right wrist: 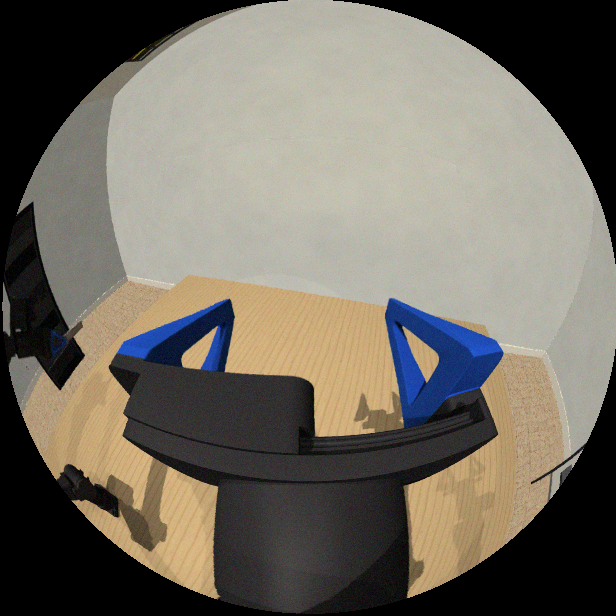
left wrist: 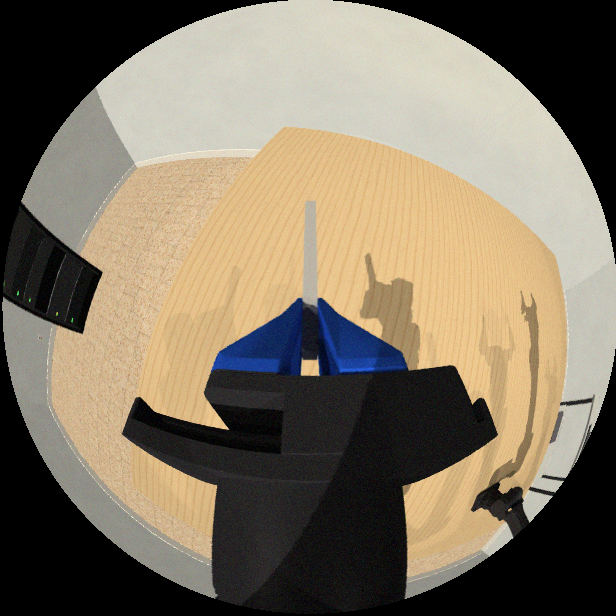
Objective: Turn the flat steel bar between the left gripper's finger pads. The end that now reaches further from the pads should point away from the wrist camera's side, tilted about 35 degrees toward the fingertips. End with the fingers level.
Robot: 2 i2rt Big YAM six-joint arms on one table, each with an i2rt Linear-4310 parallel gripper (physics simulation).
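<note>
In the left wrist view my left gripper (left wrist: 310, 303) has its blue fingers shut on the flat steel bar (left wrist: 310, 252). The bar is thin and grey and I see it edge-on. Its long end reaches straight out past the fingertips, up the middle of the view, and a short dark stub shows between the pads. The gripper hangs above the wooden table (left wrist: 367, 241), looking down at it. In the right wrist view my right gripper (right wrist: 309, 304) is wide open with nothing between its blue fingers, above the same table.
A black equipment rack (left wrist: 48, 281) stands at the left over the carpeted floor (left wrist: 114, 270). An arm's base (left wrist: 499, 502) sits at the table's lower right edge. In the right wrist view the left arm (right wrist: 34, 327) shows at far left.
</note>
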